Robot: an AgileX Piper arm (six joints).
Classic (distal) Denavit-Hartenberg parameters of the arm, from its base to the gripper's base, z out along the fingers. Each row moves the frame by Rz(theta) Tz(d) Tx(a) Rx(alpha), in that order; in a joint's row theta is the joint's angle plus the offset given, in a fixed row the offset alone. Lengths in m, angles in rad.
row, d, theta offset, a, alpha
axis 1, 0.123, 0, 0, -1.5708
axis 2, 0, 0.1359, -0.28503, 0
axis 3, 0, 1.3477, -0.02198, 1.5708
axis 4, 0.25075, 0, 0, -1.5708
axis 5, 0, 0, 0, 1.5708
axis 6, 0.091, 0, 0, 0
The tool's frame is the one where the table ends.
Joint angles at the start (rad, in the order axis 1, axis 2, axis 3, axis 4, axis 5, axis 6):
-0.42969 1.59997 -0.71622 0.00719 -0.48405 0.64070
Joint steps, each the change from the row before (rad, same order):
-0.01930 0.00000 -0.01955 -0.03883 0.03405 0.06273
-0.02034 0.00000 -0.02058 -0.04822 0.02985 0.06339
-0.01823 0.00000 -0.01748 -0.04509 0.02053 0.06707
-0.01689 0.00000 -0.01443 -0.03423 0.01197 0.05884
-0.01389 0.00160 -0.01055 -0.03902 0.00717 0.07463
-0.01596 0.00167 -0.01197 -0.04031 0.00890 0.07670
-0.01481 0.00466 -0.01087 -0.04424 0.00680 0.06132
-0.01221 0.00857 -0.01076 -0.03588 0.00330 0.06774
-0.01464 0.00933 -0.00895 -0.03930 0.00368 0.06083
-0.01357 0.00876 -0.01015 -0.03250 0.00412 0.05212
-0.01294 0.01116 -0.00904 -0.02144 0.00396 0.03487
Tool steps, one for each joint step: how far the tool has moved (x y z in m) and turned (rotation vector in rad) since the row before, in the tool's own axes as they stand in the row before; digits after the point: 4 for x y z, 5 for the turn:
-0.0054 -0.0019 0.0018 0.00996 0.01082 0.03402
-0.0062 -0.0015 0.0017 0.00673 0.00755 0.02581
-0.0059 -0.0012 0.0012 0.00380 0.00256 0.03107
-0.0057 -0.0012 0.0008 0.00257 -0.00383 0.03210
-0.0040 -0.0011 0.0009 0.00006 0.00028 0.04250
-0.0048 -0.0013 0.0009 0.00235 -0.00097 0.04373
-0.0038 -0.0017 0.0014 0.00289 0.00246 0.02446
-0.0029 -0.0018 0.0022 0.00320 0.00257 0.03813
-0.0030 -0.0030 0.0021 0.00698 0.00347 0.02916
-0.0034 -0.0024 0.0021 0.00670 0.00082 0.02626
-0.0031 -0.0033 0.0025 0.01030 -0.00057 0.01968

